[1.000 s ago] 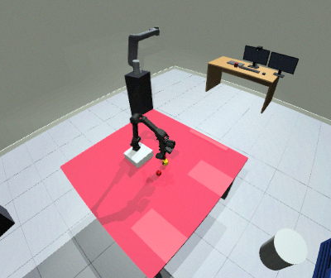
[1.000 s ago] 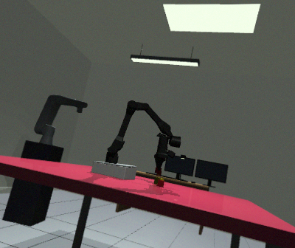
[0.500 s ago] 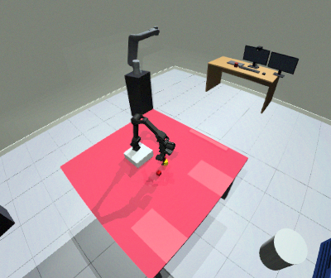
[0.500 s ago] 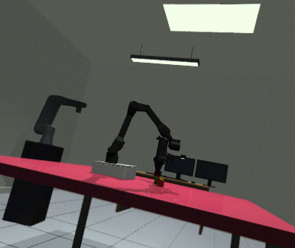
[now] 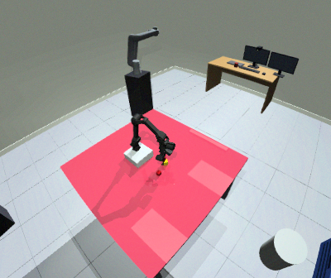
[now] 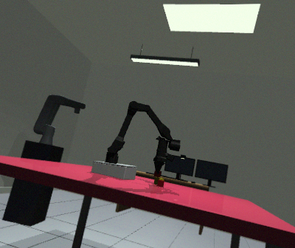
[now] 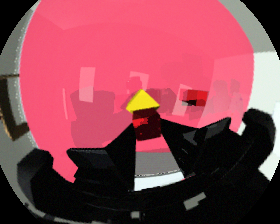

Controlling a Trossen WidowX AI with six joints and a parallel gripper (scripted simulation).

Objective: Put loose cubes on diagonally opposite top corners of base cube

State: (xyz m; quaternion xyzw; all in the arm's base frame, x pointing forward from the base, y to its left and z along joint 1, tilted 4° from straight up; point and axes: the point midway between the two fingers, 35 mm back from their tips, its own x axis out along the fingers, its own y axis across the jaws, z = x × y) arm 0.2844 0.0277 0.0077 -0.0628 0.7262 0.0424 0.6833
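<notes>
Now: gripper tip right at the red cube. Round my gripper tip: yellow cube: 20 mm ahead, 40 mm below.
</notes>
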